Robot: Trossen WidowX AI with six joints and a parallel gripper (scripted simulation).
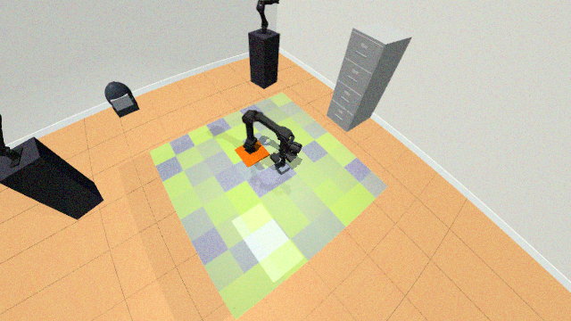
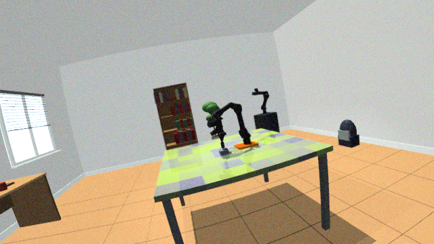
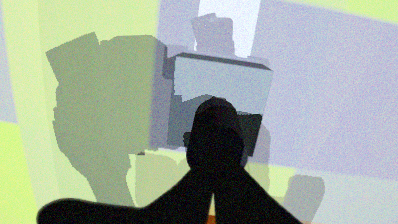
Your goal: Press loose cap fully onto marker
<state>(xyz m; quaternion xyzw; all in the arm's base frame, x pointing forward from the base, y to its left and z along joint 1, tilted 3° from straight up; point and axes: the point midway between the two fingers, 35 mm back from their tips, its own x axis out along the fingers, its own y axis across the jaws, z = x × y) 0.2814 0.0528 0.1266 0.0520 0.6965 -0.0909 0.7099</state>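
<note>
Now: gripper tip 2 cm above the dark marker cap. Also, from my gripper tip: holder block: 9 cm below.
</note>
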